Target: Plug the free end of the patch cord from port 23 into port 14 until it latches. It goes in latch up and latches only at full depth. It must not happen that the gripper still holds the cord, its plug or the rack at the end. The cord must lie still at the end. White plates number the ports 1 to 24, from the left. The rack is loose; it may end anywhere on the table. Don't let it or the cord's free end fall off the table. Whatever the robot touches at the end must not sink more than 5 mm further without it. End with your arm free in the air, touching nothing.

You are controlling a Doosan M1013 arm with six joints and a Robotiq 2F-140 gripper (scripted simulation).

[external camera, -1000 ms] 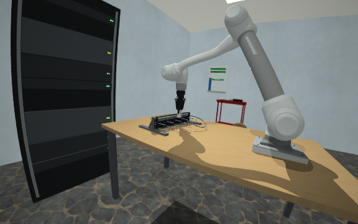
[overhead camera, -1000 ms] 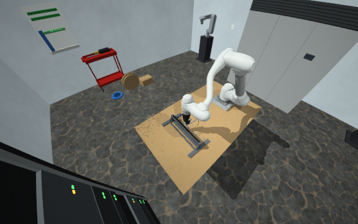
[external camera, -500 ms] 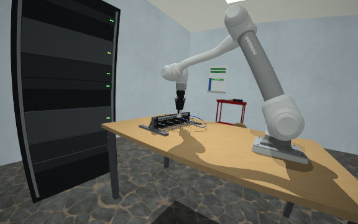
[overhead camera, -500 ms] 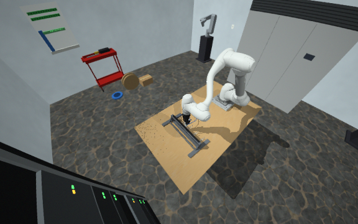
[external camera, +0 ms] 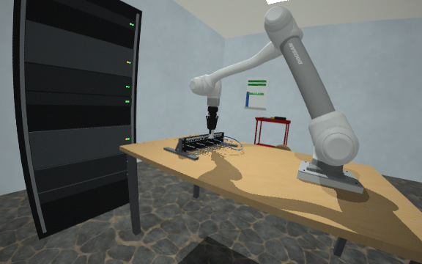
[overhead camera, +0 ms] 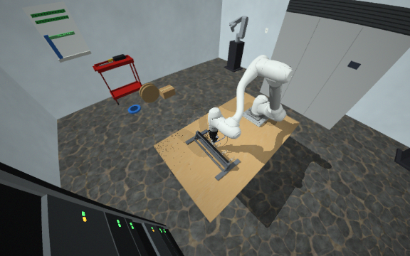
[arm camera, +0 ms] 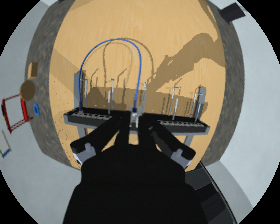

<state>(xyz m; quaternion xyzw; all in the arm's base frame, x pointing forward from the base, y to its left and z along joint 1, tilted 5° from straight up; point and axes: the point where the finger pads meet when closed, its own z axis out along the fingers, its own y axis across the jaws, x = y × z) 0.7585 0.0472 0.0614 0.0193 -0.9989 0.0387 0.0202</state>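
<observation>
The free end of patch cord is 1 cm ahead of my hand and 3 cm below it.
</observation>
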